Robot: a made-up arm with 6 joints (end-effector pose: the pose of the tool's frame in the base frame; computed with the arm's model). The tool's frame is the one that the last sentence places.
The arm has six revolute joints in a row. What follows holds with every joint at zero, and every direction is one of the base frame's. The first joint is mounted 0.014 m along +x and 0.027 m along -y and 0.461 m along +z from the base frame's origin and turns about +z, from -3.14 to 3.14 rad. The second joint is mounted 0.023 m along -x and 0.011 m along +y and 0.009 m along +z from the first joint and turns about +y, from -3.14 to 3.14 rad. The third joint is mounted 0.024 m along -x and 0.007 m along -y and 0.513 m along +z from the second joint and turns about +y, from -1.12 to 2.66 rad. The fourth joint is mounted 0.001 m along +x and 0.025 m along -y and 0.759 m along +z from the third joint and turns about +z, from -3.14 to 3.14 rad. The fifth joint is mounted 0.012 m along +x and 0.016 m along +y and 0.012 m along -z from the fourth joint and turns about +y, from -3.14 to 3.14 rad. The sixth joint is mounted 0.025 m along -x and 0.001 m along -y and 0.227 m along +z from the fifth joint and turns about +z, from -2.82 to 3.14 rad. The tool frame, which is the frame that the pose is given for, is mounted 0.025 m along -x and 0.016 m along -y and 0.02 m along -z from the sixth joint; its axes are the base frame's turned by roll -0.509, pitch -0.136 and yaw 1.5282 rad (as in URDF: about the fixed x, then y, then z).
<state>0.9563 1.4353 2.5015 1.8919 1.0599 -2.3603</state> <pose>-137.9 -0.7 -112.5 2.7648 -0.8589 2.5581</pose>
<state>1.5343 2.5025 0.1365 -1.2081 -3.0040 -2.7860</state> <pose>32.0 505.9 -417.8 -0.6203 -0.5948 1.4926</pose>
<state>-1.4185 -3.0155 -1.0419 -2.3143 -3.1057 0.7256</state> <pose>33.3 -413.2 -342.9 0.4211 0.0196 3.0780</pose>
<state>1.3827 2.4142 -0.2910 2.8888 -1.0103 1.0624</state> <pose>242.9 903.8 -485.4 2.8117 0.0167 -1.0601</pose>
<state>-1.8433 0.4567 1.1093 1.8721 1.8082 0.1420</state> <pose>-47.8 -971.1 1006.0 -0.6418 -1.4140 -3.0272</pose>
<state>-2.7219 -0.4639 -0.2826 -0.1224 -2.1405 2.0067</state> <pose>764.8 310.3 1275.7 2.6097 0.4062 3.0825</pose>
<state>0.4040 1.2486 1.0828 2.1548 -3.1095 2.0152</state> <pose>800.3 291.4 283.8 -1.3466 -0.2441 1.9722</pose>
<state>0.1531 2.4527 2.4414 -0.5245 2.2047 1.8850</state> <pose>-231.6 -180.7 354.7 -1.4169 -0.6038 -2.2272</pose>
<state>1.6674 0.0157 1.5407 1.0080 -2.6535 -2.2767</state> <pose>17.7 490.1 1063.4 0.7876 0.1922 0.3263</pose>
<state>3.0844 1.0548 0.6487 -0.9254 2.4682 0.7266</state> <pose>-974.9 192.4 574.1 2.1267 1.4150 3.1062</pose>
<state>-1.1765 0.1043 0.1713 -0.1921 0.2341 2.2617</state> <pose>114.1 -338.6 1877.1 -0.8088 -0.5599 2.5202</pose>
